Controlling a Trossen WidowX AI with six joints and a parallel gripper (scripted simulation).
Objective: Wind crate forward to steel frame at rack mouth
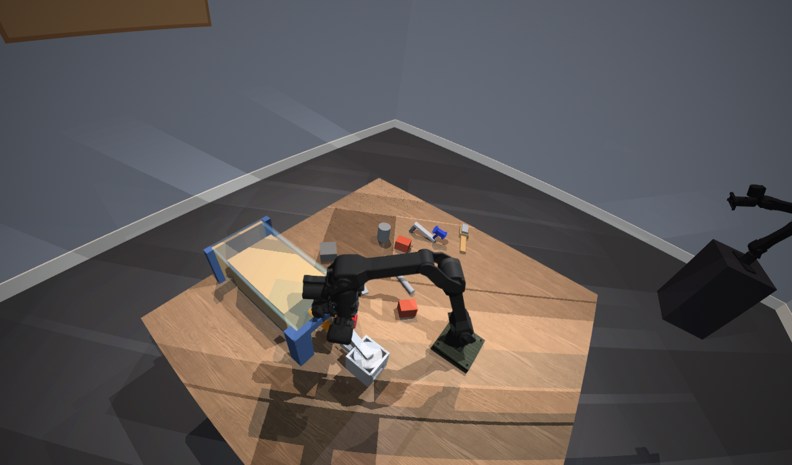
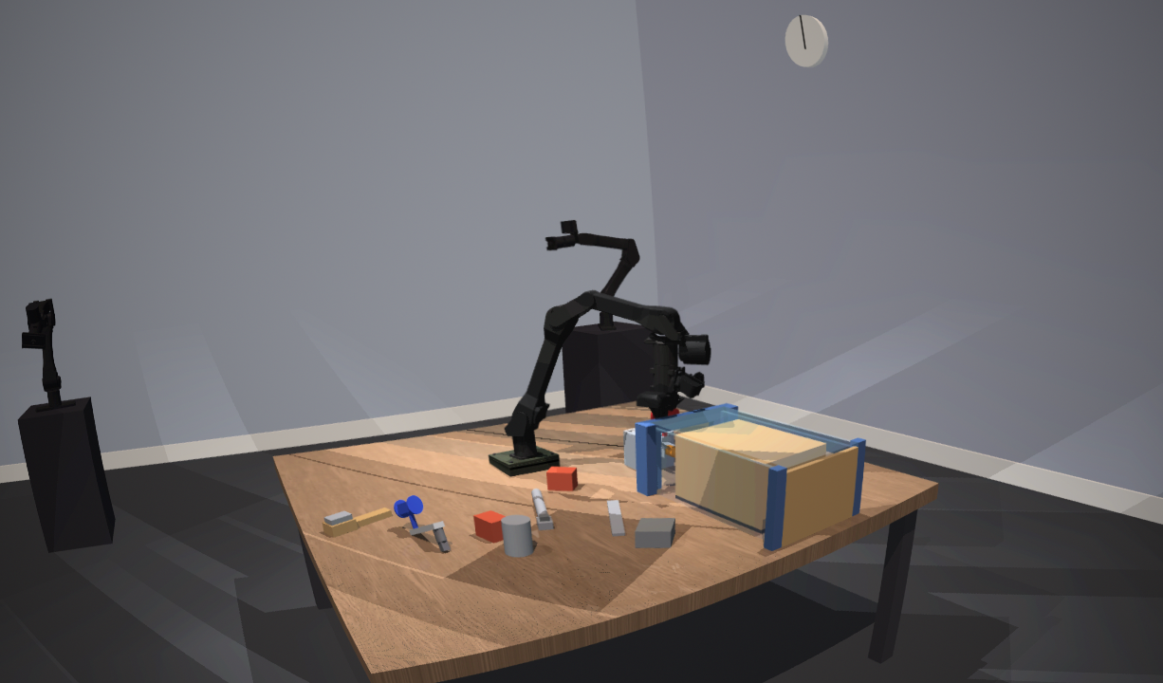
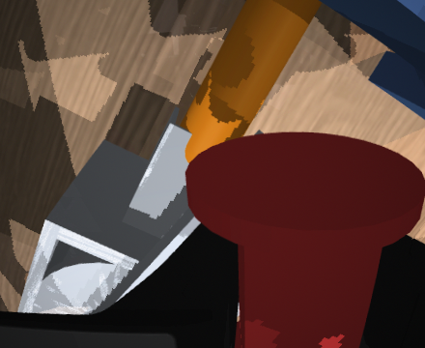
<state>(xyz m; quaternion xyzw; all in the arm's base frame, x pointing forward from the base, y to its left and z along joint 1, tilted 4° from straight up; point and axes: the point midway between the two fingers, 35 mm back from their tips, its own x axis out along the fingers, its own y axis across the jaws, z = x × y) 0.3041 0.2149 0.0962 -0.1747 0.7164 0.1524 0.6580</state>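
My gripper tip is 40 mm past the winch handle, 10 mm to the right of it and 10 mm above it. The rest, counted from my gripper tip: red knob 20 mm above; grey winch 110 mm behind, 80 mm below, 20 mm to the left; blue frame 60 mm ahead, 10 mm to the left, 10 mm below.
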